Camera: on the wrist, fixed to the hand. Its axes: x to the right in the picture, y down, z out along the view.
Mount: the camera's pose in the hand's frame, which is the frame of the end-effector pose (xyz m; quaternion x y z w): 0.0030 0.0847 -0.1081 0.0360 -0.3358 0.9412 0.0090
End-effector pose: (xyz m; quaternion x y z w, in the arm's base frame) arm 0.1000 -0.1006 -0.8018 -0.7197 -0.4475 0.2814 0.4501
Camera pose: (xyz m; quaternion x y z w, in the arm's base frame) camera 0.2218 -0.1572 -0.8308 0.3170 -0.5323 -0.6840 0.3852
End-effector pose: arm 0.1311 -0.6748 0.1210 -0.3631 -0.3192 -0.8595 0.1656
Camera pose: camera 0.1168 -0.8101 0.1019 -0.5864 0.2523 0.2816 0.7164
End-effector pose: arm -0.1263 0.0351 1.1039 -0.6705 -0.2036 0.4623 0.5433
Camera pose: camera -0.0533 -0.0487 1.0231 0.0229 -0.4635 -0.7480 0.4745
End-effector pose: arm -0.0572 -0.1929 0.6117 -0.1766 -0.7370 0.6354 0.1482
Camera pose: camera -0.0059 -0.0849 0.5440 0.4765 -0.1327 -0.2310 0.8378
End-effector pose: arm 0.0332 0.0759 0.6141 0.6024 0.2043 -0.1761 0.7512
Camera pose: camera 0.0688 0.1994 0.6625 0.1656 -0.8238 0.4958 0.2194
